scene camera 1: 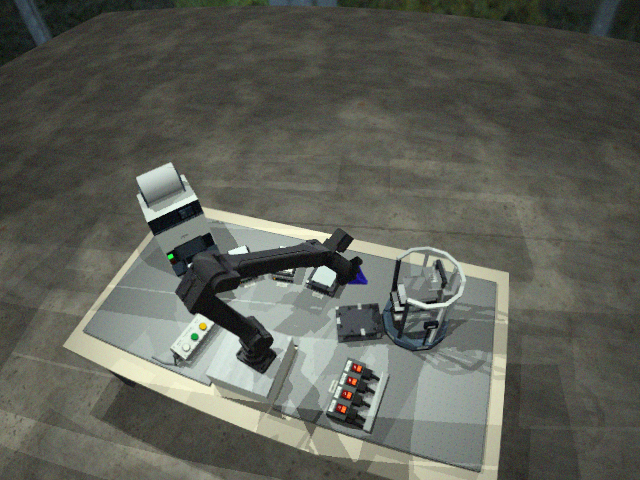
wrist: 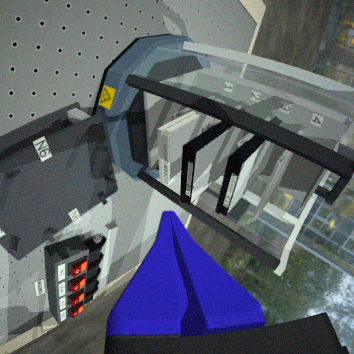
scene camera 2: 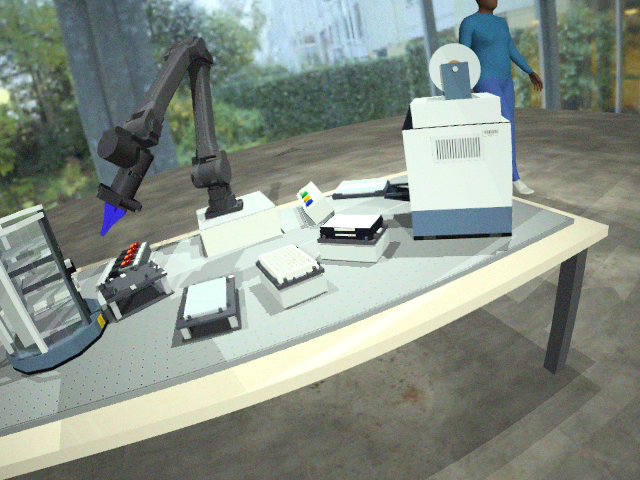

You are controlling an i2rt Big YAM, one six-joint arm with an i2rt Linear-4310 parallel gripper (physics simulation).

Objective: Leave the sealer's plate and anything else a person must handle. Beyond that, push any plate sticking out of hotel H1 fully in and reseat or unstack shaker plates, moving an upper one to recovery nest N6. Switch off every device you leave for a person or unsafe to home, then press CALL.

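Frame: origin at the arm's base, x ahead, y left, z up, level; centimetres.
Where they show: gripper, fingertip midpoint: (scene camera 1: 366, 282) (wrist: 167, 217) (scene camera 2: 102, 235); arm's base at its link origin: (scene camera 1: 256, 356) (scene camera 2: 225, 210).
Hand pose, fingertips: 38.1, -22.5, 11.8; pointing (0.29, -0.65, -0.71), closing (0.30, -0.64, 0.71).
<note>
Each offset is from my fingertips to the top centre of the thing, as dx, dy, dz. "pt": to the spot under its first point.
My gripper (scene camera 1: 359, 277) (scene camera 2: 103, 234) (wrist: 167, 217) is shut and empty, tips pointing at the open side of hotel H1 {+5.4, -19.0, +11.6} (scene camera 1: 462, 281) (scene camera 2: 56, 356) (wrist: 240, 125). In the wrist view a white plate {+3.7, -16.2, -8.6} (wrist: 163, 155) and two black-edged plates {+3.3, -15.5, -4.2} (wrist: 188, 172) {+4.2, -16.7, +0.2} (wrist: 229, 185) stand in its slots; I cannot tell if any sticks out. Nest N6 {-6.7, -0.7, -12.9} (scene camera 1: 358, 330) (scene camera 2: 131, 281) (wrist: 55, 185) is bare. A black-edged plate {-6.2, +55.3, -12.2} (scene camera 2: 351, 224) and a white well plate {+3.7, +38.7, -13.5} (scene camera 2: 288, 260) sit on white-based devices. The sealer {-9.2, +85.8, +25.1} (scene camera 1: 180, 229) (scene camera 2: 460, 170) has its plate {-21.0, +62.3, -8.0} (scene camera 2: 361, 187) out on its tray. Red switches {pt -33.4, -10.1, -15.4} (scene camera 1: 346, 394) (scene camera 2: 130, 254) (wrist: 77, 285) look lit.
A button box {-41.1, +50.7, -12.1} (scene camera 1: 186, 338) (scene camera 2: 316, 206) stands left of the arm's base (scene camera 1: 248, 372) (scene camera 2: 240, 227). A pale plate {+7.7, +20.9, -15.7} (scene camera 1: 324, 277) (scene camera 2: 206, 298) lies on a dark nest behind N6. The hotel's clear walls and posts rise beside my fingers. A person (scene camera 2: 485, 46) stands behind the sealer.
</note>
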